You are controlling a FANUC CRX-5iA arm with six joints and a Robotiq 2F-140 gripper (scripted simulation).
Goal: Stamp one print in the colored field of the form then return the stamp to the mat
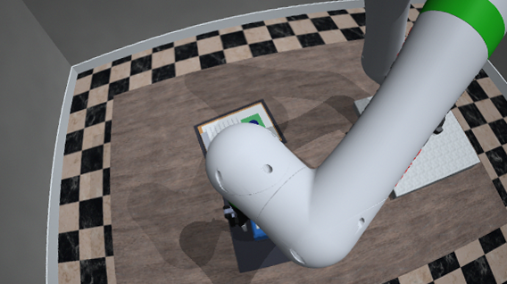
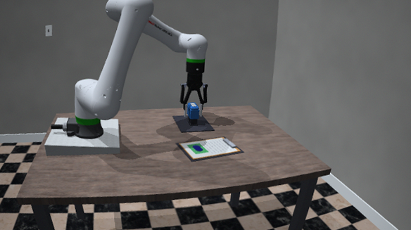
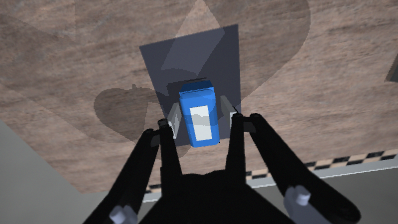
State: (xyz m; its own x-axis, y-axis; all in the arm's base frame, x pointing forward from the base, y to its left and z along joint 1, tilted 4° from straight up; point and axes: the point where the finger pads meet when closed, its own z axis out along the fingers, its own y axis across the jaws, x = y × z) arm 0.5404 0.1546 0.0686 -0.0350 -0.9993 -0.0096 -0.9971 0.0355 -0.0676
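The blue stamp is 20 mm below my hand. Round my hand: form: 300 mm to the right, 60 mm below, 20 mm ahead; mat: 70 mm below.
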